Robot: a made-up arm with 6 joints. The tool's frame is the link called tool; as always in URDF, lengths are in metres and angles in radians.
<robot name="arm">
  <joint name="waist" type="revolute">
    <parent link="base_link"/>
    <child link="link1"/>
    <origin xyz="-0.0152 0.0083 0.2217" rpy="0 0 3.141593"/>
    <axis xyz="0 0 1"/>
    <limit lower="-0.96" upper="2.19"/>
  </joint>
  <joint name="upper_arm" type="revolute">
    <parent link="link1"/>
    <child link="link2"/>
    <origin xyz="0.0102 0.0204 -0.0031" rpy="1.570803 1.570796 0"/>
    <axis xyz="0 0 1"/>
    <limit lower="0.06" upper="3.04"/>
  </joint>
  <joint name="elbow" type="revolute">
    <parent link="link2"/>
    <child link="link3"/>
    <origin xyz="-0.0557 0.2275 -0.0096" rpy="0 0 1.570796"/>
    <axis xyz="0 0 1"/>
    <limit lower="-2.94" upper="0"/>
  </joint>
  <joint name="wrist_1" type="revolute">
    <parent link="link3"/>
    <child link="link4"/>
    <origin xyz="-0.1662 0.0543 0.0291" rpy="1.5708 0 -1.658"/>
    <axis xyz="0 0 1"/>
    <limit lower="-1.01" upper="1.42"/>
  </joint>
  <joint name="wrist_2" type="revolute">
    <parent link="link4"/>
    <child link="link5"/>
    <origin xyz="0.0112 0.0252 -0.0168" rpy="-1.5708 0 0"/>
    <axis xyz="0 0 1"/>
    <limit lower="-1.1" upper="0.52"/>
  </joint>
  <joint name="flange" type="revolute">
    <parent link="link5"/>
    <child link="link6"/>
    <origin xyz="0.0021 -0.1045 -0.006" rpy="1.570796 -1.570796 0"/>
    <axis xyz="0 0 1"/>
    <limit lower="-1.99" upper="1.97"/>
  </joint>
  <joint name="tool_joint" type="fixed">
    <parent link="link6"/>
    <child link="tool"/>
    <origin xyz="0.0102 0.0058 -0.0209" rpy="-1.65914 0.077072 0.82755"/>
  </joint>
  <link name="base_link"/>
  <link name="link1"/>
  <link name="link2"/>
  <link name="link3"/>
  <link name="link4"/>
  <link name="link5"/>
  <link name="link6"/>
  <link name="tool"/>
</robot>
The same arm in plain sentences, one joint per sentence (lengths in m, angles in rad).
The arm has six revolute joints in a row. What follows holds with every joint at zero, and every direction is one of the base frame's. Joint 1 is mounted 0.0152 m along -x and 0.0083 m along +y and 0.2217 m along +z from the base frame's origin and turns about +z, from -0.96 to 2.19 rad. Joint 2 is mounted 0.0102 m along -x and 0.0204 m along -y and 0.0031 m along -z from joint 1 and turns about +y, from 0.06 to 3.04 rad. Joint 3 is mounted 0.2275 m along -x and 0.0096 m along -y and 0.0557 m along +z from joint 2 and turns about +y, from -2.94 to 0 rad. Joint 4 is mounted 0.1662 m along +x and 0.0291 m along +y and 0.0543 m along +z from joint 3 and turns about the direction (0.9962, 0, 0.0871), from -1.01 to 1.42 rad. Joint 5 is mounted 0.0158 m along -x and 0.0252 m along +y and 0.0126 m along -z from joint 4 and turns about +y, from -1.1 to 0.52 rad. Joint 6 is mounted 0.1043 m along +x and 0.006 m along -y and 0.007 m along +z from joint 5 and turns about the direction (0.9962, 0, 0.0871), from -1.99 to 1.97 rad. The tool frame, which is the frame that the pose is given for, is mounted 0.0213 m along -x and 0.0102 m along +y and 0.004 m along +z from joint 6; its axes are the base frame's turned by roll -0.2978, pitch -0.8104 and yaw 1.7763 rad (as in URDF: about the fixed x, then y, then z).
